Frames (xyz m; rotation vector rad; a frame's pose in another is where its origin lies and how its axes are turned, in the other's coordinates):
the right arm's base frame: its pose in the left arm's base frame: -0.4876 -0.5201 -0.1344 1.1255 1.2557 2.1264
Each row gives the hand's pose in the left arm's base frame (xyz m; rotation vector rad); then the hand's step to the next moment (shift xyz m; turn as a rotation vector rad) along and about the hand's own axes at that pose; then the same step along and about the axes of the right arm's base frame.
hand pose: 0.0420 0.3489 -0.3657 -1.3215 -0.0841 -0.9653
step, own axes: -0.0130 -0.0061 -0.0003 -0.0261 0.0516 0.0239
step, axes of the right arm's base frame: 0.0109 -0.0064 -0.0068 -0.0147 -0.0551 0.0257
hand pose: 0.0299 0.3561 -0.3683 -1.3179 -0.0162 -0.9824
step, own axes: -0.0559 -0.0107 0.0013 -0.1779 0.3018 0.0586
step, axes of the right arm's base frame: 0.0387 -0.0367 -0.0200 -0.1045 -0.3326 0.0681
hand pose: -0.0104 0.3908 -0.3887 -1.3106 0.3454 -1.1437
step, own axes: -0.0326 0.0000 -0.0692 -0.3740 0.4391 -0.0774
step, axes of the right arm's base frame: 0.0159 -0.0247 -0.0706 -0.0895 -0.5709 -0.0690
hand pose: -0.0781 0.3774 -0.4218 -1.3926 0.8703 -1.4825
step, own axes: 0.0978 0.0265 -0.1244 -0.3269 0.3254 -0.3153
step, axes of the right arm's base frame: -0.0111 0.0470 -0.1530 0.0795 -0.4883 -0.2597
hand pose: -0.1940 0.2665 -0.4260 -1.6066 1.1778 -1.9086
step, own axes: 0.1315 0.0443 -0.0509 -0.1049 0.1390 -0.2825
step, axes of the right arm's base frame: 0.0019 0.0888 -0.1181 0.1477 -0.2088 -0.2115
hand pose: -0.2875 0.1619 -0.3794 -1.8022 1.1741 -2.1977
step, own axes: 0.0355 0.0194 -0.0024 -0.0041 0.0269 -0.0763
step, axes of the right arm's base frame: -0.0012 0.0292 -0.0280 0.0498 -0.0319 -0.0553
